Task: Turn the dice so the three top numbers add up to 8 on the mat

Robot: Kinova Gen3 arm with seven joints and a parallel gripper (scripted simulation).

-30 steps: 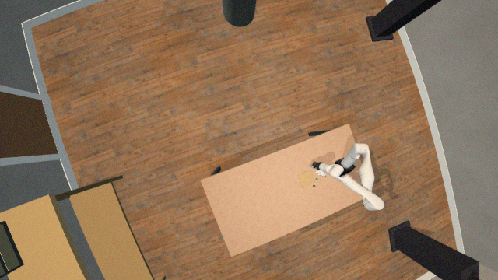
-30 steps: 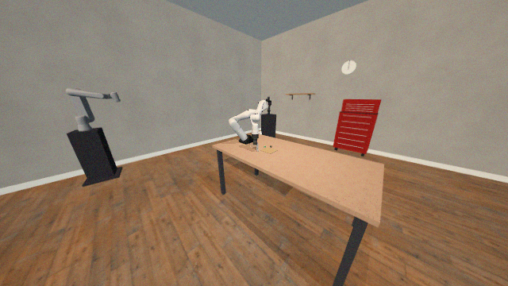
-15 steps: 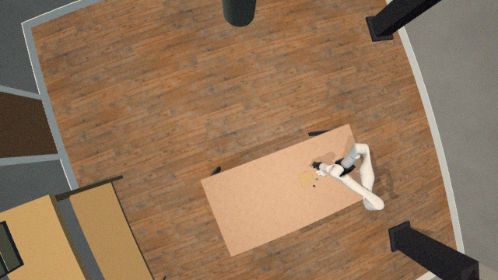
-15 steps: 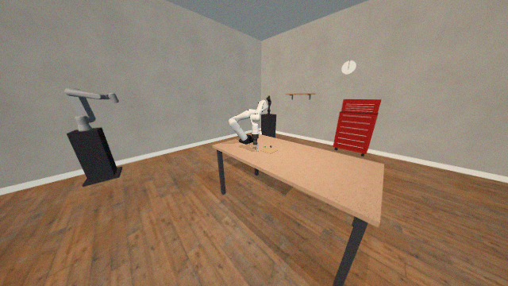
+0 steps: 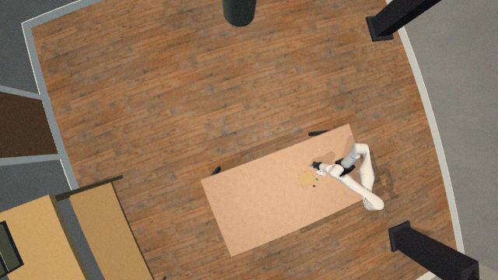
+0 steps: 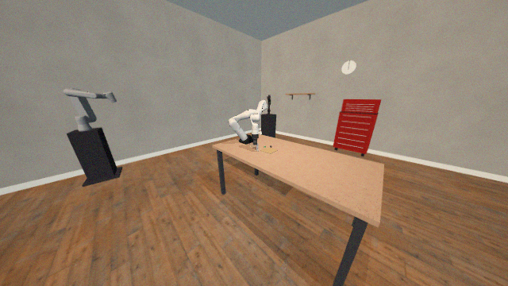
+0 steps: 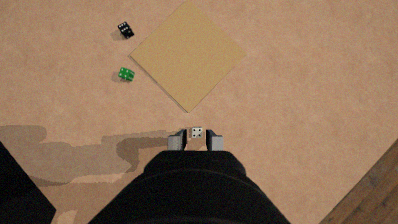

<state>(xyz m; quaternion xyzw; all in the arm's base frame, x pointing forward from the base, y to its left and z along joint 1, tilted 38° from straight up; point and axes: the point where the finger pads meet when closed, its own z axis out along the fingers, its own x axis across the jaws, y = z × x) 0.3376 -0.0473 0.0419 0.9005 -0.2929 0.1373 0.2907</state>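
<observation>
Right now the white die is 30 mm below my hand. Round my hand: black die (10 mm ahead, 210 mm to the left, 30 mm below); green die (30 mm behind, 150 mm to the left, 30 mm below); tan mat (70 mm ahead, 120 mm to the left, 40 mm below).
</observation>
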